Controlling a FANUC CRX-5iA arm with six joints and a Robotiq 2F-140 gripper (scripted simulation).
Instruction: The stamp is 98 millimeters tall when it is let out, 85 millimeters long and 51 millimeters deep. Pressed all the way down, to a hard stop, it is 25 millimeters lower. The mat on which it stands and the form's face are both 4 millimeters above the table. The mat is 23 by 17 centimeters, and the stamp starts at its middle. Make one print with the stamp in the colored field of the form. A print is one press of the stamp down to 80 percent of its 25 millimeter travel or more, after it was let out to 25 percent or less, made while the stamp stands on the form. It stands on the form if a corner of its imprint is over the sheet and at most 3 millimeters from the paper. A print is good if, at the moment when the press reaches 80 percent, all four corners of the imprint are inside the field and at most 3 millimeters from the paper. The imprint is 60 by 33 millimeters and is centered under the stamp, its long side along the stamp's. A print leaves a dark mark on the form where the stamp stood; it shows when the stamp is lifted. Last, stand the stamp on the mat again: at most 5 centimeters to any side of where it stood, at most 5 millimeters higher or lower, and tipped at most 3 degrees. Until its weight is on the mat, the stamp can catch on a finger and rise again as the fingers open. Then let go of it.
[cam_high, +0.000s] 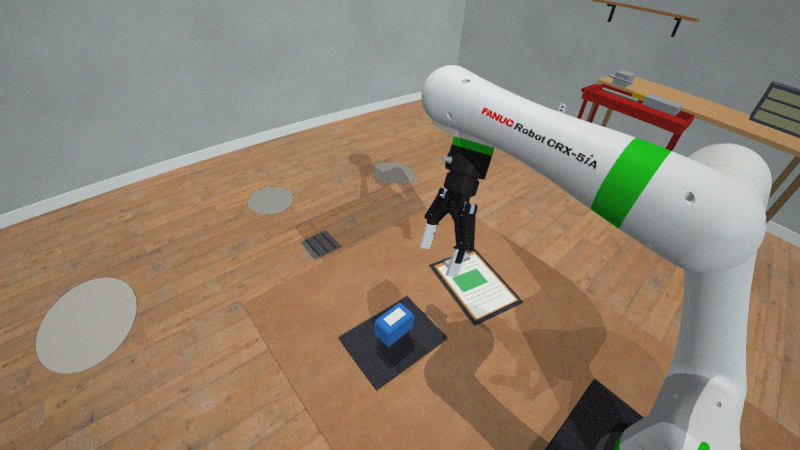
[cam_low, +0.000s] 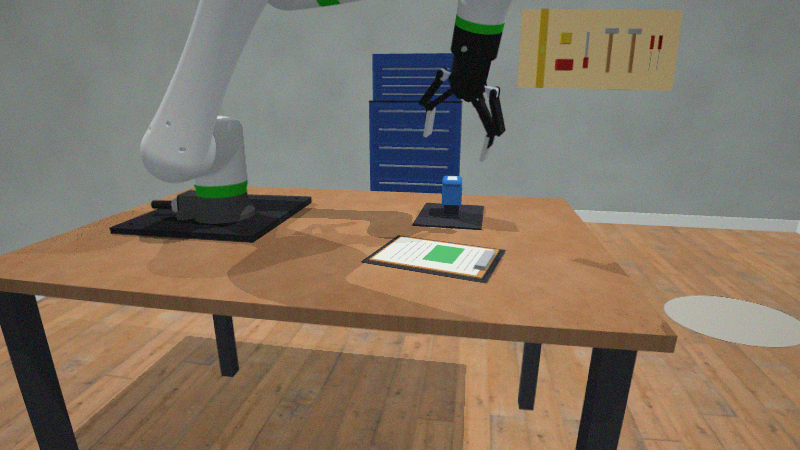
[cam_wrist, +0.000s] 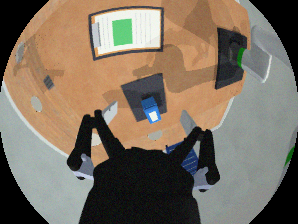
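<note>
Right now the blue stamp is 16 cm below my hand and 14 cm to the left of it. Round my hand: black stamp base: 19 cm below, 14 cm to the left; then form: 21 cm below, 18 cm to the right, 3 cm behind; then mat: 21 cm below, 14 cm to the left.
</note>
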